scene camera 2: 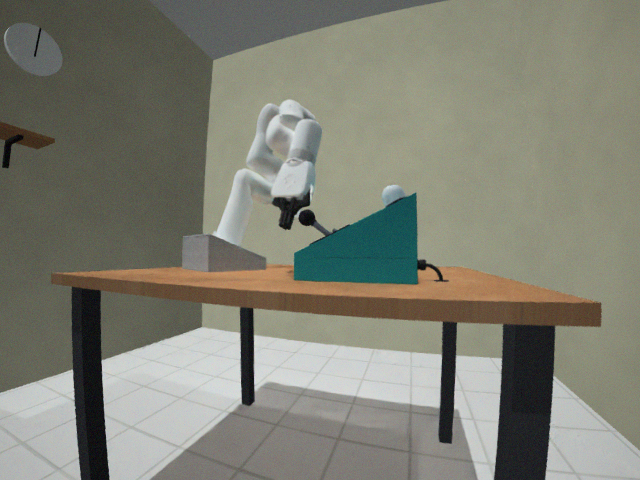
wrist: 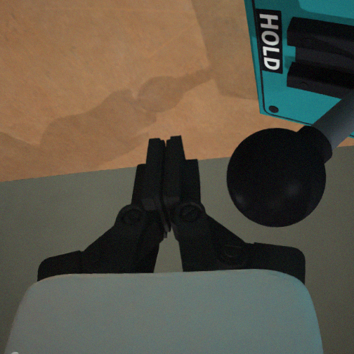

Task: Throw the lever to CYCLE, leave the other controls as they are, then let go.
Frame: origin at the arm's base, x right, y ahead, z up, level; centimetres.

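Where they show: gripper, fingertip midpoint: (scene camera 2: pixel 284 227); arm's base, link origin: (scene camera 2: pixel 225 247).
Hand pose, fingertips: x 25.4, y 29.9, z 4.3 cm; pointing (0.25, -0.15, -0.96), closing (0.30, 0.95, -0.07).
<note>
Things, the pixels of their top centre, and the offset from my fingertips. "spot": a spot on its surface instead. Level surfaces: height alone.
- lever's black ball knob, top centre: (scene camera 2: pixel 317 209) dx -0.4, dy +8.1, dz +4.5 cm
- grey shaft, top centre: (scene camera 2: pixel 321 218) dx -0.2, dy +9.1, dz +2.2 cm
- pale dome, surface spot: (scene camera 2: pixel 393 194) spot: dx +6.0, dy +25.3, dz +6.1 cm
- black cable, surface spot: (scene camera 2: pixel 434 268) spot: dx +2.6, dy +34.2, dz -9.4 cm
- wooden table, surface height: dz -12.1 cm
The lever's black ball knob (scene camera 2: pixel 307 217) (wrist: pixel 276 177) sits on a grey shaft (scene camera 2: pixel 322 228) (wrist: pixel 336 122) that leans out from the sloped face of the teal console (scene camera 2: pixel 361 253) (wrist: pixel 300 104). The HOLD label (wrist: pixel 270 41) shows beside one end of the black slot in the wrist view; a CYCLE label does not show. My gripper (scene camera 2: pixel 284 226) (wrist: pixel 169 156) is shut and empty. Its fingertips are beside the knob, to its left in both views, with a gap between them in the wrist view. The lever's base in the slot is out of the wrist view.
A pale dome (scene camera 2: pixel 393 194) stands near the console's top edge. A black cable (scene camera 2: pixel 434 268) comes out of the console's back. The arm's grey base block (scene camera 2: pixel 196 253) stands on the wooden table (scene camera 2: pixel 155 281). Shadows of the arm and knob fall on the tabletop in the wrist view.
</note>
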